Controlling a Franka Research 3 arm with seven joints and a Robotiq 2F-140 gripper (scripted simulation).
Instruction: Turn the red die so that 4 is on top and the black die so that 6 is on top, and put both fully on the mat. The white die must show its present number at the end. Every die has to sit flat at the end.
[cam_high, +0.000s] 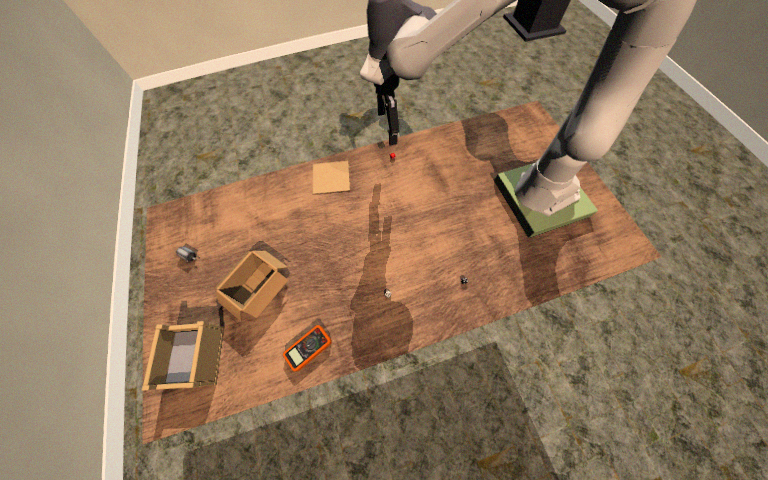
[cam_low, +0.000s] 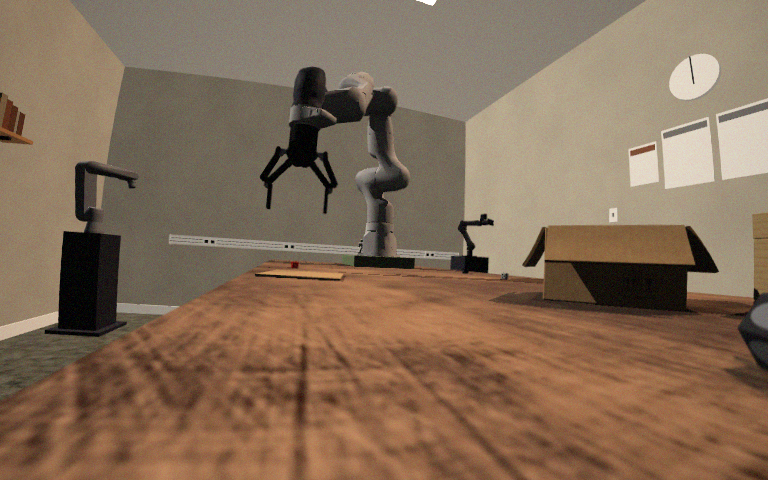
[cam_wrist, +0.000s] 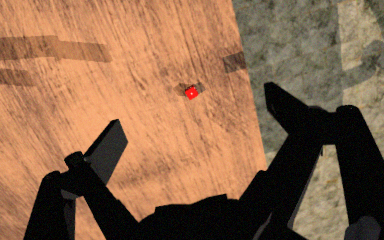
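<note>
My gripper is now 15 cm above the red die and 2 cm past it. From my hand the other things lie so: tan mat: 24 cm ahead, 16 cm below, 2 cm to the left; white die: 53 cm to the left, 17 cm ahead, 15 cm below; black die: 56 cm to the left, 15 cm below, 8 cm behind.
</note>
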